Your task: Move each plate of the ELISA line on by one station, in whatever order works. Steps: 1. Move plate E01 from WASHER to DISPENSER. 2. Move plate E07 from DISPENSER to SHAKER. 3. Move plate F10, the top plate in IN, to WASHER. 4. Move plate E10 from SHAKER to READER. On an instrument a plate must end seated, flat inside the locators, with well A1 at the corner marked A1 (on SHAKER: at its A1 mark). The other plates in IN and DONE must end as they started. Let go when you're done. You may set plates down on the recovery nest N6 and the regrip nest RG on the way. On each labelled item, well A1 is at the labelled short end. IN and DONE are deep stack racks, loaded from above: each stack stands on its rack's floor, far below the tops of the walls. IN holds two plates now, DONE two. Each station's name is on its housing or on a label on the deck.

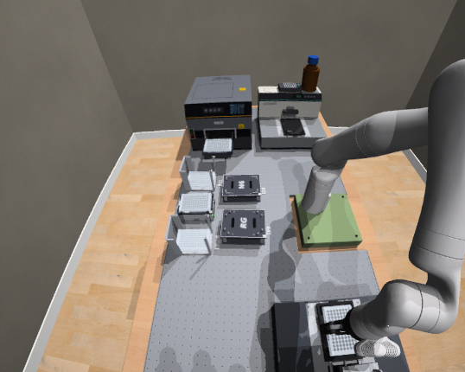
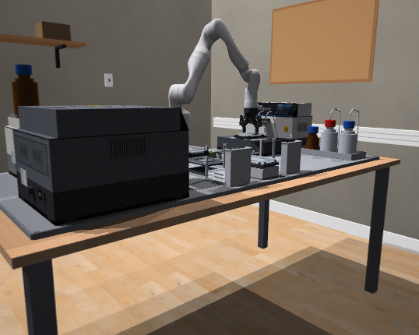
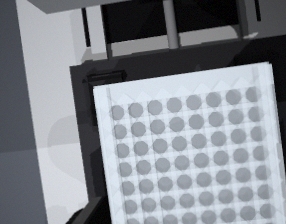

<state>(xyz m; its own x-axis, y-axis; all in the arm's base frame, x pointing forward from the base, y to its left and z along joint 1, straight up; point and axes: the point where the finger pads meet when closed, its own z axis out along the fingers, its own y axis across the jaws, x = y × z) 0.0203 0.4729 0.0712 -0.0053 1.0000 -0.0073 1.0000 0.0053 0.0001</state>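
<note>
Now: the washer nest 2 cm below my hand. The rest, counted from my hand: DONE label (37 cm ahead, 32 cm to the right, 10 cm below); nest RG (37 cm to the right, 27 cm ahead, 5 cm below); A1 corner mark (32 cm to the right, 19 cm ahead, 4 cm below).
</note>
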